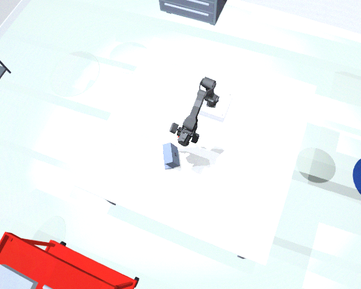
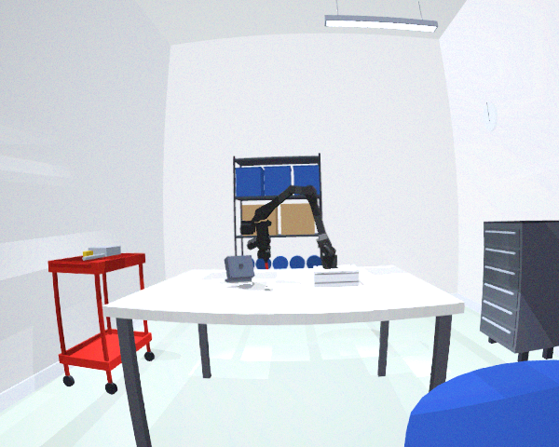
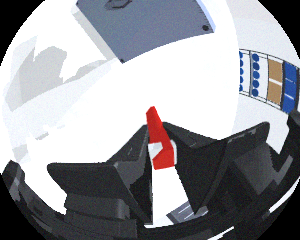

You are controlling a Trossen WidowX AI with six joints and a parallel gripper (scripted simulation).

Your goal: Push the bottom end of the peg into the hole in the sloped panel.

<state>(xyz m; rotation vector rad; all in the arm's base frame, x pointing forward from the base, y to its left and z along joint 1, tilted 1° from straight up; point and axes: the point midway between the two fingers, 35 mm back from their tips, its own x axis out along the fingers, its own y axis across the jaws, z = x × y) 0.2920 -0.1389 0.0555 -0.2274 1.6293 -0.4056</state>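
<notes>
Now: gripper tip 13 cm short of the sloped grey panel, 3 cm to the left of it and 3 cm above it. The rest, counted from my gripper tip: red peg 2 cm above, 1 cm to the left.
</notes>
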